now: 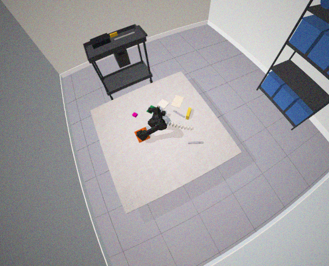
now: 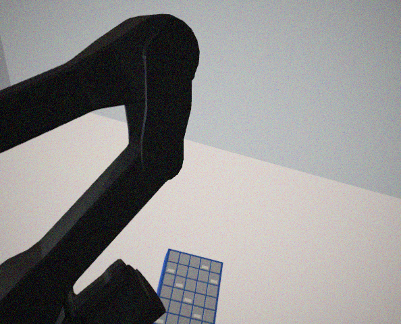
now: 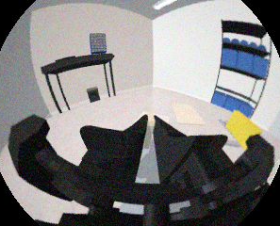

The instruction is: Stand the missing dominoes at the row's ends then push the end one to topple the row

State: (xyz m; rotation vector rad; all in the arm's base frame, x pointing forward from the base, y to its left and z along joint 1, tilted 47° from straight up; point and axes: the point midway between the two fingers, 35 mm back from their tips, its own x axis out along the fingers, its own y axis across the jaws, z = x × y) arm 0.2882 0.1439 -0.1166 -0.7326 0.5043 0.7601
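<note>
Right now my gripper tip is 80 mm past the green tile, 60 mm to the right of it and 100 mm above it. From my gripper tip the other things lie so: yellow block 270 mm ahead, 200 mm to the right, 60 mm below; then magenta cube 280 mm behind, 80 mm to the left, 80 mm below; then cream sheet 250 mm ahead, 20 mm to the left, 100 mm below.
</note>
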